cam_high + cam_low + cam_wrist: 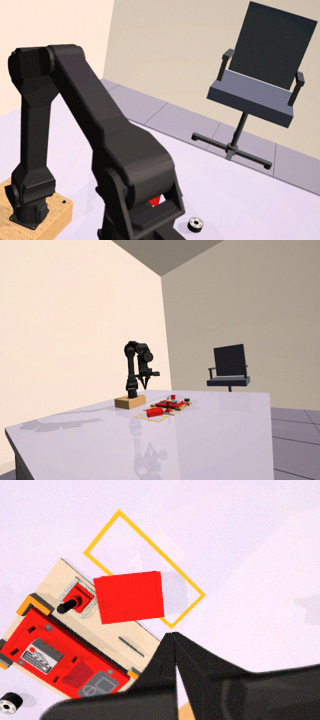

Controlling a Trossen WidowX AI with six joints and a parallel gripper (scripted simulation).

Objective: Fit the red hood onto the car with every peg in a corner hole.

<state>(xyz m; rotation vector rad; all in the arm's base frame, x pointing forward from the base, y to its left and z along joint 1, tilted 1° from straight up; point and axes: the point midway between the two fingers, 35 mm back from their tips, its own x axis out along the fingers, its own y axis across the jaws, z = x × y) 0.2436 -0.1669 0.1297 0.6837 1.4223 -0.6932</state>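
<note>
My gripper tip is now 3 cm short of the red hood, 3 cm to the right of it and 14 cm above it. Round my gripper tip: beige jig plate: 6 cm ahead, 19 cm to the left, 14 cm below; then black wheel: 13 cm ahead, 36 cm to the left, 15 cm below; then grey bar: 6 cm behind, 43 cm to the left, 15 cm below.
</note>
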